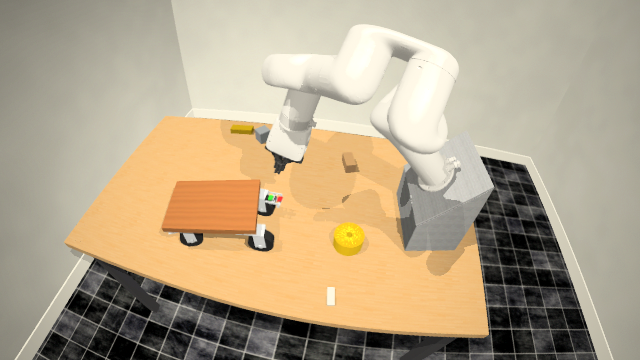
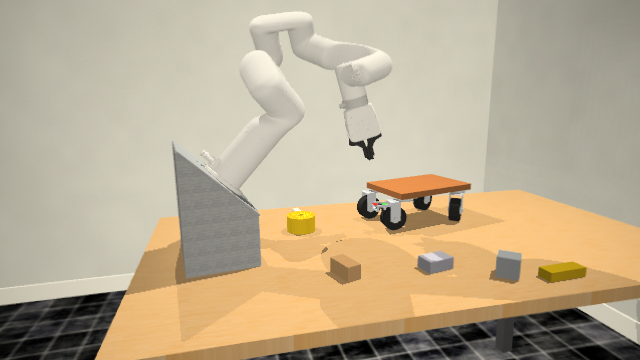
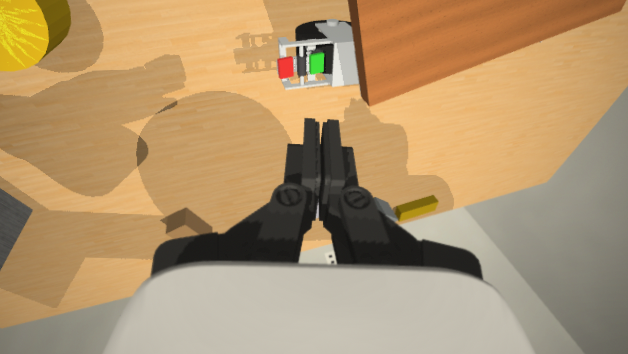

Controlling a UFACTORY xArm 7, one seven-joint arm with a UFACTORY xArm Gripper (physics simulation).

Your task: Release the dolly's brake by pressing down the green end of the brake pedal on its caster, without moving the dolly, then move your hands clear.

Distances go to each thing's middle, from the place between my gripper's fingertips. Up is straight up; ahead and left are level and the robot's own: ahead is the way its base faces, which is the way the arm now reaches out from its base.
My gripper is now 19 cm above the caster [image 2: 395, 204], 7 cm short of it and 2 cm to the left of it. The rest, counted from my hand: yellow cylinder [image 1: 348, 237]: 23 cm behind, 21 cm below, 2 cm to the left; then yellow bar [image 2: 569, 270]: 41 cm to the right, 38 cm ahead, 22 cm below; then dolly [image 1: 213, 206]: 18 cm below, 17 cm ahead, 10 cm to the left.
